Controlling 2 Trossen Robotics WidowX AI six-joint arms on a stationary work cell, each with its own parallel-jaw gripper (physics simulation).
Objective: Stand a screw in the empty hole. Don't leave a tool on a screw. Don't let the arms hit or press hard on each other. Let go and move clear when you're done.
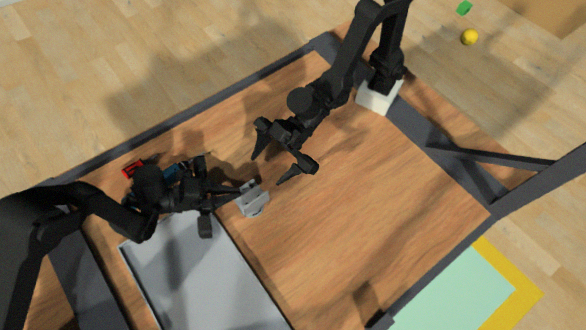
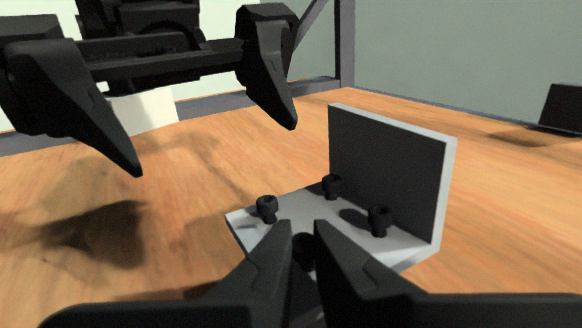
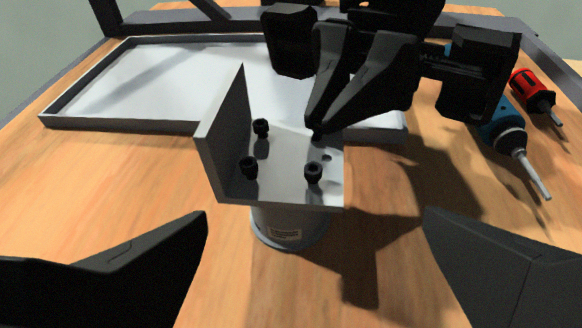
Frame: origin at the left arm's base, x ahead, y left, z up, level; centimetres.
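Where they show: left gripper, fingertip midpoint: (image 1: 240, 192) (image 2: 302, 230) (image 3: 315, 126); right gripper, fingertip midpoint: (image 1: 264, 172) (image 2: 226, 145) (image 3: 315, 220); right arm's base, origin of the base link: (image 1: 381, 84) (image 2: 129, 91).
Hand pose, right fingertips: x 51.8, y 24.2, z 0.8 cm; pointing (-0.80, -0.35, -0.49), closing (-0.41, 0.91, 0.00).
After its pixels a point has its place.
A grey L-shaped bracket (image 1: 254, 201) @[x 47.2, y 17.0, z 2.5 cm] (image 2: 391, 175) @[x 46.4, y 17.2, z 0.4 cm] (image 3: 281, 187) @[x 49.0, y 21.2, z -1.8 cm] sits on a round grey base. Three black screws stand in its plate: one screw (image 2: 380, 218) @[x 45.1, y 18.3, z -0.8 cm] (image 3: 260, 127) @[x 45.9, y 18.3, z -0.7 cm] and another screw (image 2: 331, 185) @[x 48.4, y 19.3, z -0.8 cm] (image 3: 248, 166) @[x 49.1, y 19.3, z -0.7 cm] near the upright wall, and a third screw (image 2: 267, 207) @[x 47.4, y 22.6, z -0.8 cm] (image 3: 313, 171) @[x 47.9, y 22.6, z -1.0 cm] near the outer edge. A small dark hole (image 3: 327, 158) @[x 45.7, y 22.7, z -2.0 cm] shows in the plate. My left gripper (image 1: 237, 192) @[x 44.9, y 21.6, z -0.5 cm] (image 2: 302, 230) @[x 44.9, y 21.6, z -0.5 cm] (image 3: 315, 126) @[x 44.9, y 21.6, z -0.5 cm] is shut on a black screw (image 2: 304, 250) @[x 43.8, y 21.7, z -0.5 cm] (image 3: 317, 134) @[x 44.6, y 21.6, z -1.3 cm], low over the plate beside the hole. My right gripper (image 1: 266, 170) @[x 51.8, y 24.2, z 0.8 cm] (image 2: 226, 145) @[x 51.8, y 24.2, z 0.8 cm] (image 3: 315, 220) @[x 51.8, y 24.2, z 0.8 cm] is wide open and empty, apart from the bracket.
A shallow grey tray (image 1: 200, 280) @[x 30.3, y 6.9, z -8.0 cm] (image 3: 120, 121) @[x 43.9, y -1.4, z -7.3 cm] lies beside the bracket. A blue driver (image 1: 171, 173) @[x 29.9, y 34.4, z -4.5 cm] (image 3: 504, 120) @[x 32.2, y 35.4, z -4.9 cm] and a red screwdriver (image 1: 133, 169) @[x 20.9, y 39.5, z -5.8 cm] (image 3: 531, 89) @[x 22.5, y 39.8, z -6.1 cm] lie by the left arm. The open right fingers face the left gripper across the bracket area.
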